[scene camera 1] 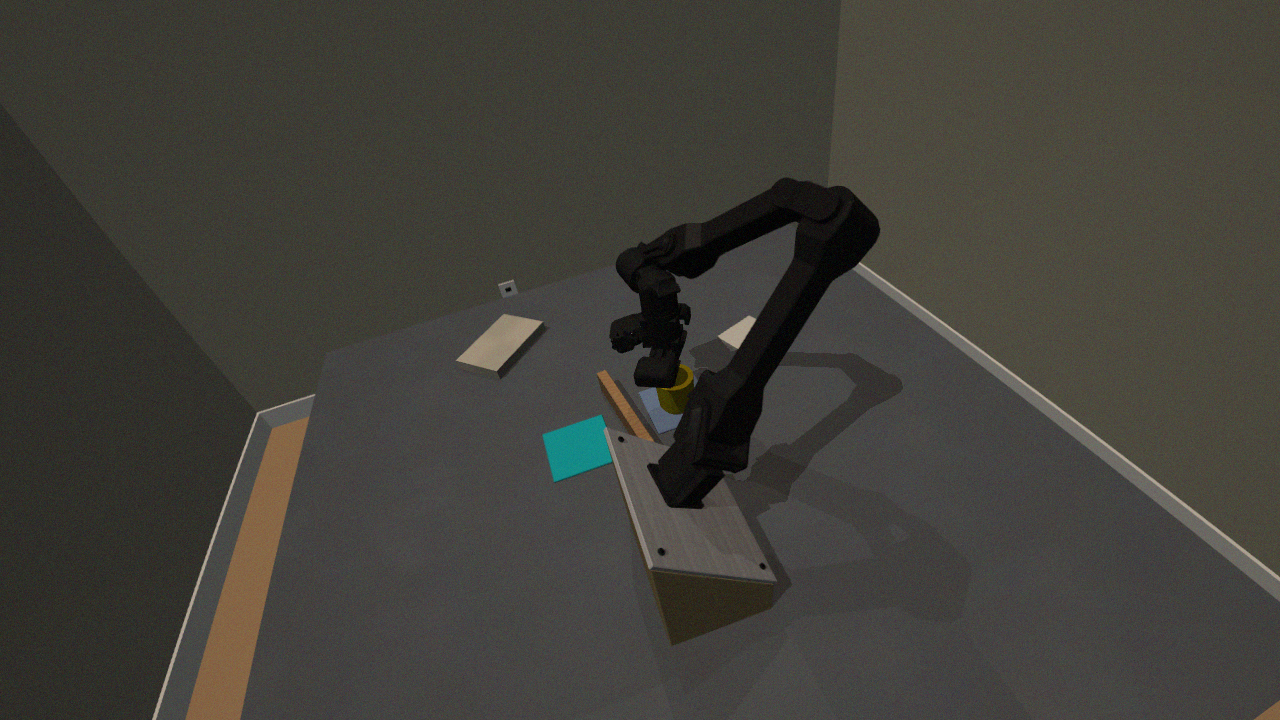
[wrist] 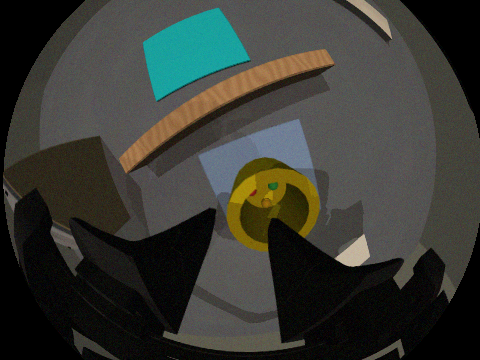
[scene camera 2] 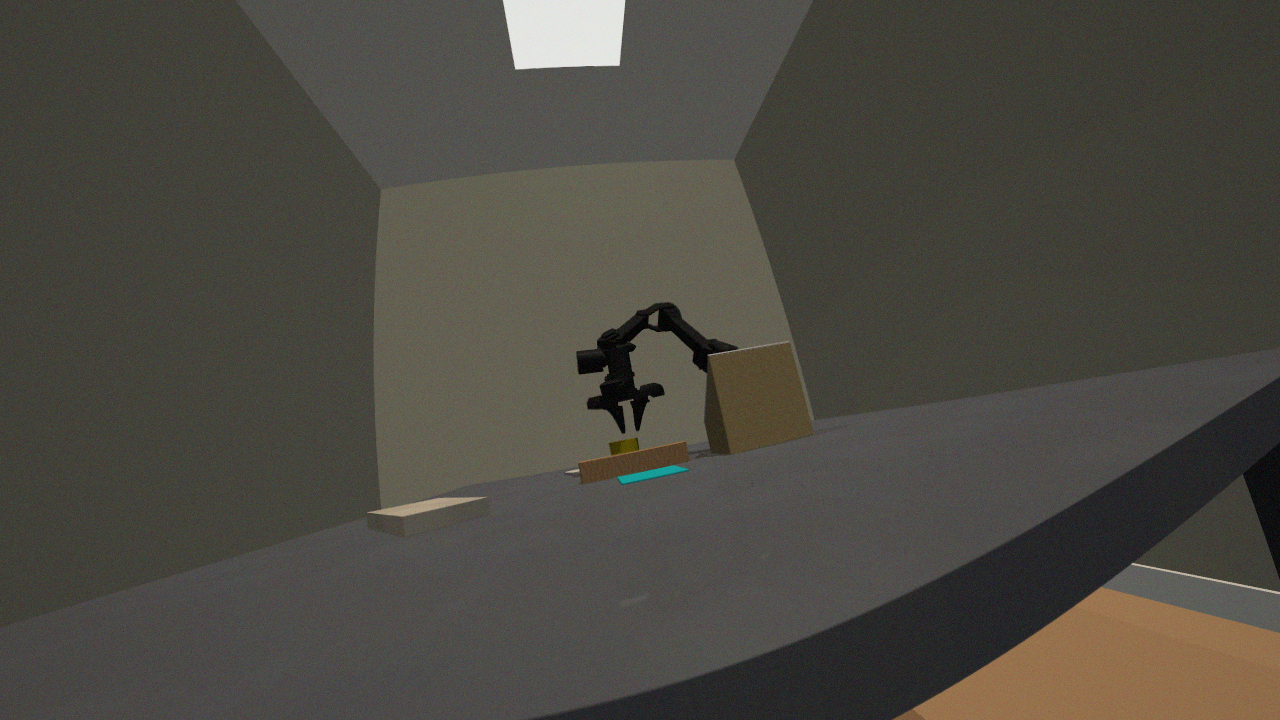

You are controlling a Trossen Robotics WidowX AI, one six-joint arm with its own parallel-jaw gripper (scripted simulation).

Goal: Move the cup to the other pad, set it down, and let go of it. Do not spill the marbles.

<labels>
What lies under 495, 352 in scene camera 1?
A beige slab.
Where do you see a teal pad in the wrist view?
At 187, 51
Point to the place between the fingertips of my gripper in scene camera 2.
630, 432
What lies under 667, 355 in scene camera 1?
My gripper.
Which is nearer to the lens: the yellow cup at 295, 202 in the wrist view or the white tile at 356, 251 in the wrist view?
The yellow cup.
</labels>
